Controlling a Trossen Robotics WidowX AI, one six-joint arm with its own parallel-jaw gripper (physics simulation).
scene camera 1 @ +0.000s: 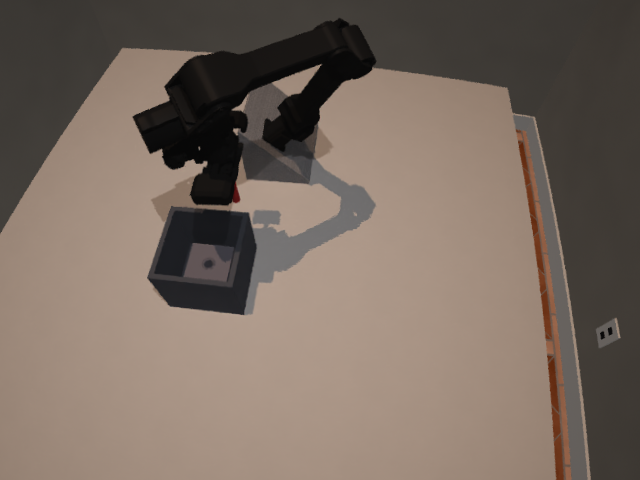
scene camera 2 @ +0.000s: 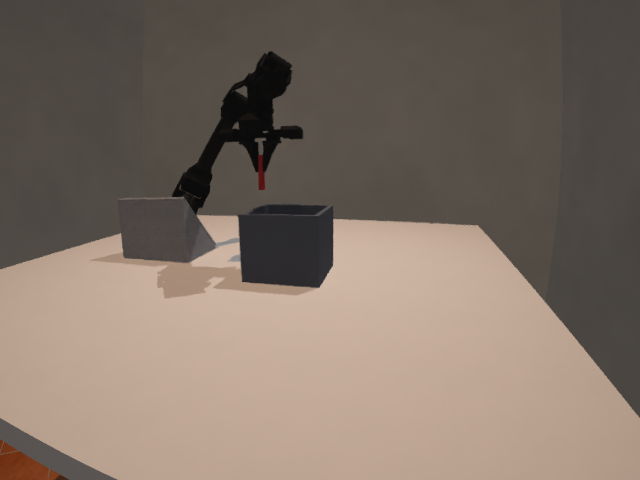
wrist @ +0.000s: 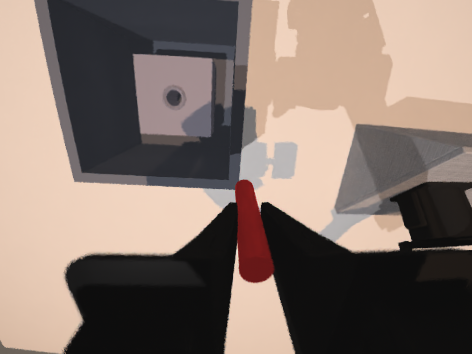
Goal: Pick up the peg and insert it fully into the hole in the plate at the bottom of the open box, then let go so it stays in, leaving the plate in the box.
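Frame: origin at the arm's base, x ahead, y left, z up, level; metres.
Seen in the pictures: gripper, between the fingertips: [scene camera 2: 260,171] [wrist: 248,209]; arm's base, origin of its link: [scene camera 1: 274,135] [scene camera 2: 179,218] [wrist: 428,191].
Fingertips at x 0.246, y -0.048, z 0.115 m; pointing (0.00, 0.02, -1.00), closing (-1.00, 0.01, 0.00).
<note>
Pixels of each thing's top centre, then the offset from my fingertips to it. Level surfaces: height alone.
- red peg, centre of its top: [wrist: 256,271] [scene camera 1: 229,172] [scene camera 2: 261,154] 0.000 m ahead, 0.005 m left, 0.039 m up
- dark open box, centre of its top: [wrist: 148,97] [scene camera 1: 199,244] [scene camera 2: 288,209] 0.078 m ahead, 0.060 m right, 0.077 m down
- pale square plate, centre of its top: [wrist: 173,97] [scene camera 1: 208,263] 0.078 m ahead, 0.060 m right, 0.154 m down
- table, height of its surface: 0.215 m down
The red peg [scene camera 1: 236,193] [scene camera 2: 261,175] [wrist: 251,235] hangs roughly upright from my gripper [scene camera 2: 261,167] [wrist: 248,209], which is shut on it. In scene camera 2 the peg's lower end is above the height of the box's rim. The dark open box [scene camera 1: 206,297] [scene camera 2: 281,250] [wrist: 62,120] stands on the table. In the wrist view the peg is beyond the box's near right corner, not over the plate. The pale square plate [scene camera 1: 196,255] [wrist: 150,75] lies inside at the box's bottom, with its round hole [scene camera 1: 208,263] [wrist: 174,97] facing up. In scene camera 1 the fingertips are hidden.
A grey wedge-shaped block [scene camera 1: 279,167] [scene camera 2: 155,229] [wrist: 375,160] stands on the table [scene camera 1: 361,335] [scene camera 2: 361,351] beside the arm's lower part, to the right of the box in the wrist view. Shadows of the arm fall beside the box and partly on the plate.
</note>
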